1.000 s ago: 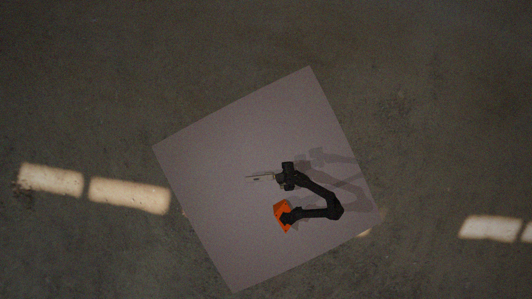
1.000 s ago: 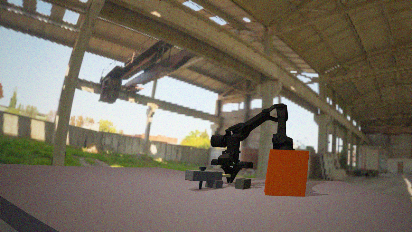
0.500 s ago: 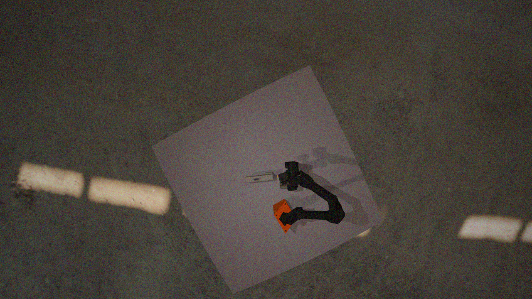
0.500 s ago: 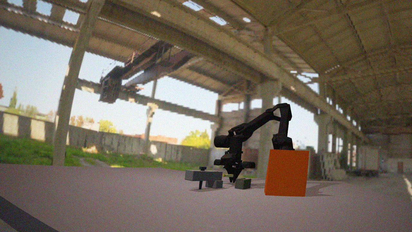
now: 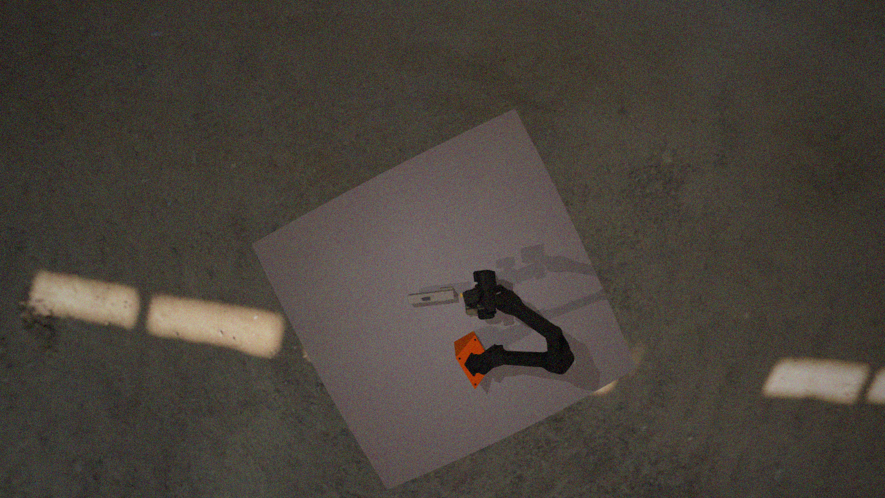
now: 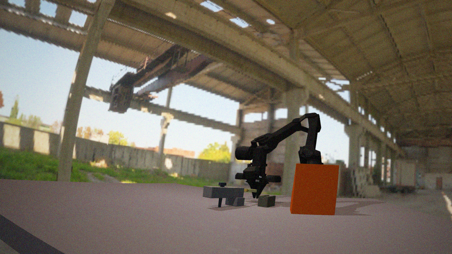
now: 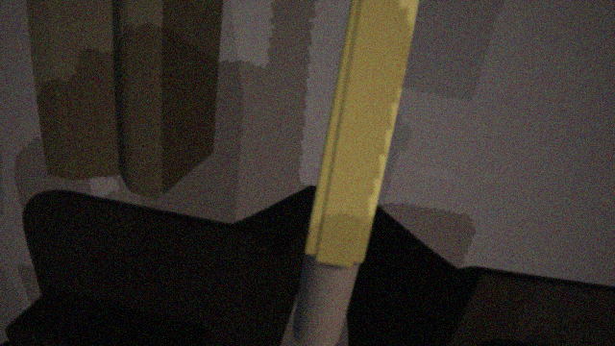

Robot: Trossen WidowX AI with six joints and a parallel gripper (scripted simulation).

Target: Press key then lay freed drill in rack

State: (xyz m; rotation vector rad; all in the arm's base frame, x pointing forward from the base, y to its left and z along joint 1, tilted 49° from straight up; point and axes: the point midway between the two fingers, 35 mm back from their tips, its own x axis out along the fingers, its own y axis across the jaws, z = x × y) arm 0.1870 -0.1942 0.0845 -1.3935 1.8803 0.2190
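My gripper tip is now 3 cm to the right of the yellow drill, 3 cm below it and 2 cm short of it. Also, from my gripper tip: rack: 6 cm to the left, 4 cm behind; grey fixture block: 17 cm to the left, 10 cm ahead, 2 cm above; black key: 20 cm to the left, 11 cm ahead, 3 cm above.
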